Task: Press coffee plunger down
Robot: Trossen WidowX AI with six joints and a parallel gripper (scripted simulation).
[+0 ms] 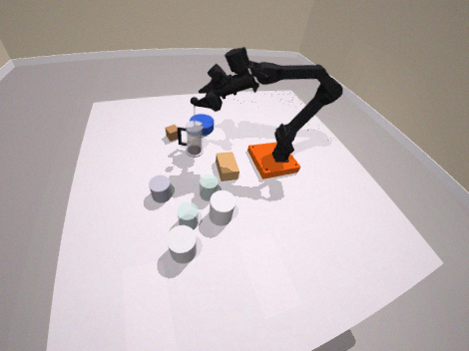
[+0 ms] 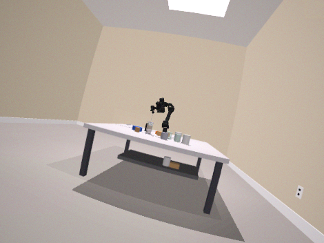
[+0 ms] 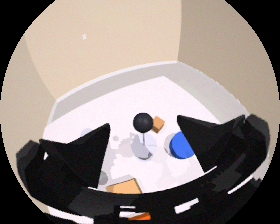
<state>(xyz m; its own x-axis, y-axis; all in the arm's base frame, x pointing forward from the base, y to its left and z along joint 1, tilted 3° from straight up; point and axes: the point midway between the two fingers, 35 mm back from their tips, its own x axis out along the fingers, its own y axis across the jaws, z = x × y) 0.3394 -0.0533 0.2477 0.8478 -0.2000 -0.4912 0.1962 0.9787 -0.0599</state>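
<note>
Now: the coffee press 20 mm ahead of my gripper tip and 140 mm below it. Round my gripper tip: blue disc (30 mm behind, 170 mm to the right, 240 mm below); small brown cube (110 mm ahead, 100 mm to the right, 240 mm below).
</note>
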